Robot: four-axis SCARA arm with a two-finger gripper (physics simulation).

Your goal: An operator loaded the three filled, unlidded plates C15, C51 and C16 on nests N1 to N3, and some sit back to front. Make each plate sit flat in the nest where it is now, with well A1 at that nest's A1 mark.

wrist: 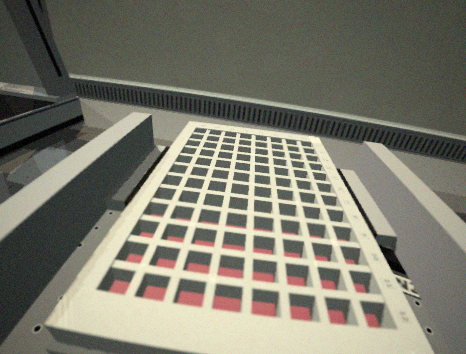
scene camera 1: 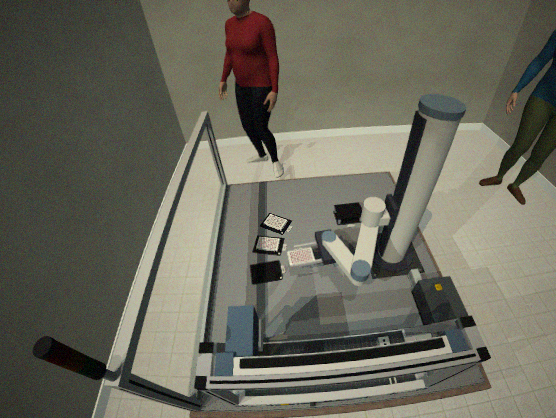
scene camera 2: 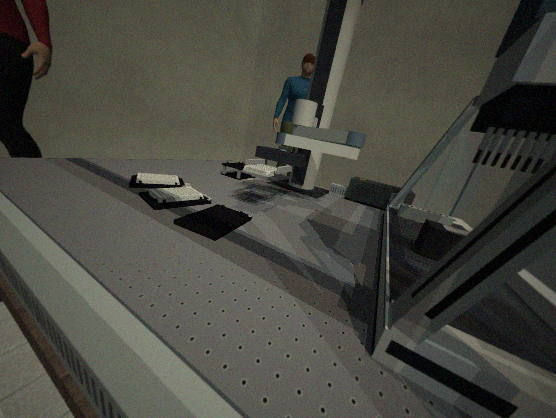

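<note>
My gripper (scene camera 1: 301, 256) (scene camera 2: 262, 170) (wrist: 254, 146) is shut on a white plate (scene camera 1: 298, 257) (scene camera 2: 257, 171) (wrist: 240, 202) with red-filled wells. It holds the plate roughly level above the deck. Column numbers 11 and 12 show at the plate's near right edge in the wrist view. A black nest (scene camera 1: 265, 273) (scene camera 2: 213, 221) holds no plate. A second plate (scene camera 1: 269, 244) (scene camera 2: 175, 193) sits in the middle nest (scene camera 1: 256, 246). A third plate (scene camera 1: 276, 222) (scene camera 2: 158, 179) sits in the far nest (scene camera 1: 286, 228). Their names and A1 marks are too small to read.
Another black nest (scene camera 1: 347, 213) stands near the arm's column (scene camera 1: 421, 185). A blue block (scene camera 1: 240, 330) and a dark box (scene camera 1: 438, 300) stand on the deck. A framed clear panel (scene camera 1: 165, 240) stands along the left. A person in red (scene camera 1: 252, 50) stands beyond the deck.
</note>
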